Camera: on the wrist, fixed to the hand. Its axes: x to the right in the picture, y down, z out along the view.
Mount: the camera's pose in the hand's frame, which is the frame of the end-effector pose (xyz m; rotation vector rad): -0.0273 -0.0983 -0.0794 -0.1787 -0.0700 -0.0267
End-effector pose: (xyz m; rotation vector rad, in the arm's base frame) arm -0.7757 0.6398 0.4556 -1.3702 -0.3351 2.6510
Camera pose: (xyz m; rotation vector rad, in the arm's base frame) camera -0.6931 0.7392 0.4580 -1.3113 -0.6077 2.7076
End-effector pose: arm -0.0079 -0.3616 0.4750 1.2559 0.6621 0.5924
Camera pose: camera -0.0803 -0.3501 0.3685 1.0945 0.5544 0.5703
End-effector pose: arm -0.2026 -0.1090 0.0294 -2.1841 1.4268 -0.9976
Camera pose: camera -0.2020 -0.0350 0.1354 -2.3449 1.5100 -0.8216
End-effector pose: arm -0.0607 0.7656 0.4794 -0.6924 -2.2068 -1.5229
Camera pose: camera -0.0941 0.6571 0.4175 -0.7841 -2.1557 -1.7503
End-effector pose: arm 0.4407 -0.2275 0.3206 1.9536 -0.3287 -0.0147
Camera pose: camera 0.4492 -0.1140 0.2593 1.7829 -0.3359 -0.1260
